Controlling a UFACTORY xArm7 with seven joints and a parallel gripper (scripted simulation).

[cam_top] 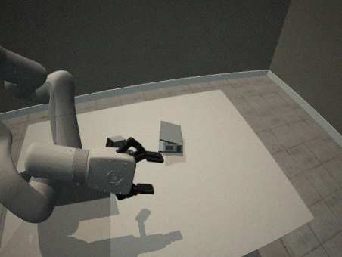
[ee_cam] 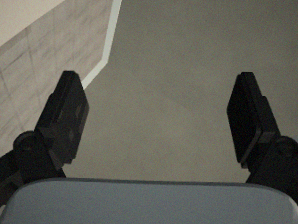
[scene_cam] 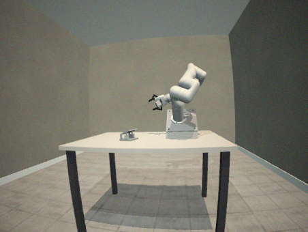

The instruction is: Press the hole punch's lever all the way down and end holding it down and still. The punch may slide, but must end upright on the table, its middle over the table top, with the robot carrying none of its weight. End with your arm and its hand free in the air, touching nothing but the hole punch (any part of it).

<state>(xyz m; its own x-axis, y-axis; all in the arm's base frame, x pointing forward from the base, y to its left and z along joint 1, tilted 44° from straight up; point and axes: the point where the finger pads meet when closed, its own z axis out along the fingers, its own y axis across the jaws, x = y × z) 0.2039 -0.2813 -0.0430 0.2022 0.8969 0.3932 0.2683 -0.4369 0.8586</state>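
Now: hand 29 cm to the right of the hole punch lever, 23 cm above it and 18 cm short of it. From my hand the other things lie so: hole punch: 29 cm to the left, 25 cm below, 19 cm ahead.
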